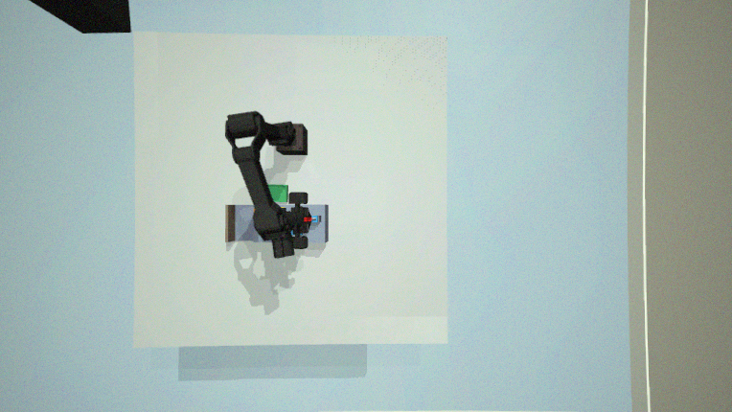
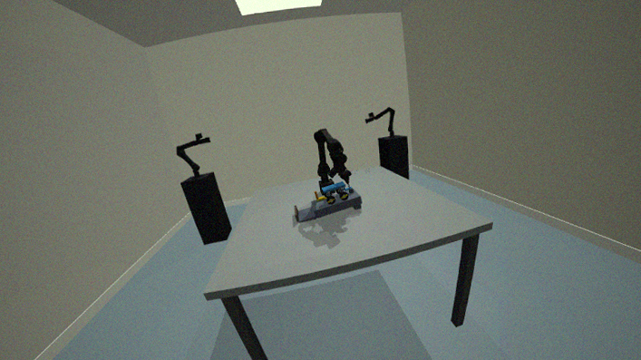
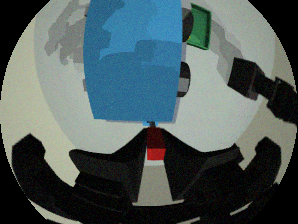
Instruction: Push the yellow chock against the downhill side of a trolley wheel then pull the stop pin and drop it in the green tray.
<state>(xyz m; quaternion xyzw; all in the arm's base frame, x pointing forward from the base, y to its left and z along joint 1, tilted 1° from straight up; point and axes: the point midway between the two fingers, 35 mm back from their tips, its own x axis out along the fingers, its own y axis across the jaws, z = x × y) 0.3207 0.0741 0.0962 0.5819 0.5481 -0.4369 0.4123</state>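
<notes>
Right now my gripper tip is 11 cm past the green tray, 18 cm to the left of it and 16 cm above it. The rest, counted from my gripper tip: red-headed stop pin (right at my gripper tip); then grey ramp (2 cm ahead, 10 cm to the right, 10 cm below); then blue trolley (2 cm ahead, 9 cm to the right, 4 cm below).
</notes>
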